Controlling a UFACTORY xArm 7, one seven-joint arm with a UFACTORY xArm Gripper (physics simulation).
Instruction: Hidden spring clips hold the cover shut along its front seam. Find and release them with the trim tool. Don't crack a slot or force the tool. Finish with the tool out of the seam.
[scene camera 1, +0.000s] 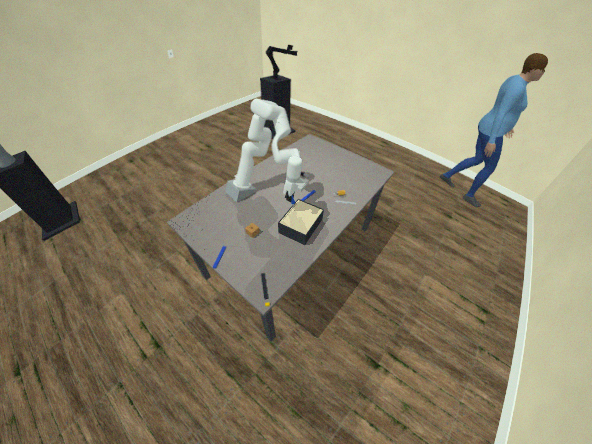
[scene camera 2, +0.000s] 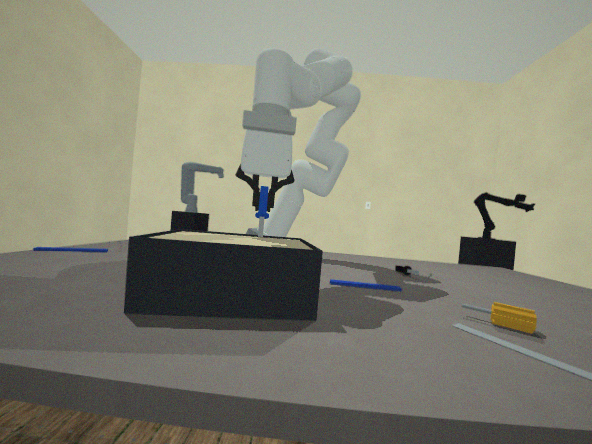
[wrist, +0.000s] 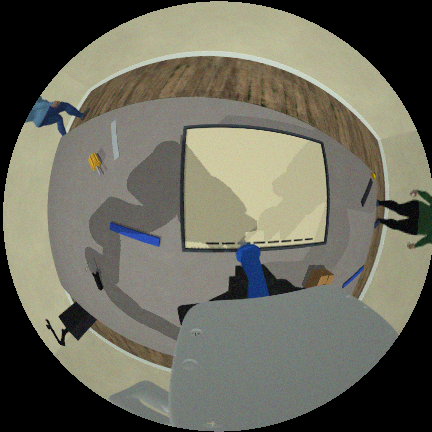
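Seen in the pictures: gripper, fingertip midpoint: (scene camera 1: 289, 200) (scene camera 2: 262, 211) (wrist: 247, 276); arm's base at its link origin: (scene camera 1: 241, 184).
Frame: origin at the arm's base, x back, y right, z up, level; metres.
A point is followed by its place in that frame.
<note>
A dark box (scene camera 1: 292, 233) @[x -0.565, y 0.019, z -0.001 m] (scene camera 2: 222, 280) @[x -0.610, y -0.116, z -0.011 m] stands on the table with a cream cover (scene camera 1: 302, 216) @[x -0.526, y -0.095, z 0.033 m] (wrist: 260, 180) @[x -0.523, y -0.104, z 0.032 m] on top. A row of dark slots (wrist: 289, 241) @[x -0.455, y -0.029, z 0.032 m] runs along the cover's edge nearest the arm. My gripper (scene camera 1: 290, 198) @[x -0.410, y -0.093, z 0.086 m] (scene camera 2: 263, 204) @[x -0.410, y -0.093, z 0.086 m] is shut on the blue handle of the trim tool (scene camera 2: 263, 200) @[x -0.429, y -0.100, z 0.106 m] (wrist: 254, 272) @[x -0.428, y -0.099, z 0.110 m], which hangs upright with its grey blade down at that edge. The blade's tip is hidden behind the box rim in scene camera 2 and under the handle in the wrist view, so its depth in a slot cannot be told.
Blue bars (scene camera 1: 219, 257) (scene camera 2: 365, 285) @[x -0.358, y -0.318, z -0.053 m] (wrist: 135, 234) @[x -0.353, y -0.304, z -0.052 m], an orange block (scene camera 1: 252, 230) @[x -0.387, y 0.179, z -0.013 m] (wrist: 319, 278) @[x -0.386, y 0.138, z -0.014 m], a yellow-handled screwdriver (scene camera 2: 513, 318) @[x -0.503, y -0.510, z -0.040 m] (wrist: 94, 161) @[x -0.488, y -0.496, z -0.030 m], a pale strip (scene camera 1: 345, 202) @[x -0.565, y -0.477, z -0.057 m] (wrist: 115, 140) @[x -0.557, y -0.465, z -0.057 m] and a dark bar (scene camera 1: 265, 286) @[x -0.709, y 0.331, z -0.053 m] lie on the table. A person (scene camera 1: 502, 120) is beyond the table.
</note>
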